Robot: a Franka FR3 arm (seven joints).
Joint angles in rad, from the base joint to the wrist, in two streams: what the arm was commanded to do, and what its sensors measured. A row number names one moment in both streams.
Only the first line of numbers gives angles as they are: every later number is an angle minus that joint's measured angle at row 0.
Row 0, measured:
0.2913 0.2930 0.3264 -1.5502 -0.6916 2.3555 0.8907
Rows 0 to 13, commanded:
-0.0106 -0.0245 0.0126 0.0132 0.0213 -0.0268 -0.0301
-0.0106 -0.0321 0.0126 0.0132 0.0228 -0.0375 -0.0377
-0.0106 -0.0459 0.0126 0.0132 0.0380 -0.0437 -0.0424
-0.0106 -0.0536 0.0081 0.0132 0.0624 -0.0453 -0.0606
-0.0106 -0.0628 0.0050 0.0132 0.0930 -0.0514 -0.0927
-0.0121 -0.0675 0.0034 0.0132 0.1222 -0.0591 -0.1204
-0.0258 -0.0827 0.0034 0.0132 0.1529 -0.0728 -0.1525
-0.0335 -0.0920 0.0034 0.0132 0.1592 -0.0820 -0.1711
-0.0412 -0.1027 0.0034 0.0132 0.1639 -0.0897 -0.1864
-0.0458 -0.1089 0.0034 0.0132 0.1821 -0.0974 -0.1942
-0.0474 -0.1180 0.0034 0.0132 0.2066 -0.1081 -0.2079
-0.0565 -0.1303 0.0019 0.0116 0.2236 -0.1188 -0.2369
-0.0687 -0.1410 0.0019 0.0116 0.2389 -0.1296 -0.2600
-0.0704 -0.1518 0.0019 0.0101 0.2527 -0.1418 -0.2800
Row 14, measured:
-0.0463 -0.1010 -0.0038 0.0012 0.1941 -0.0997 -0.2017
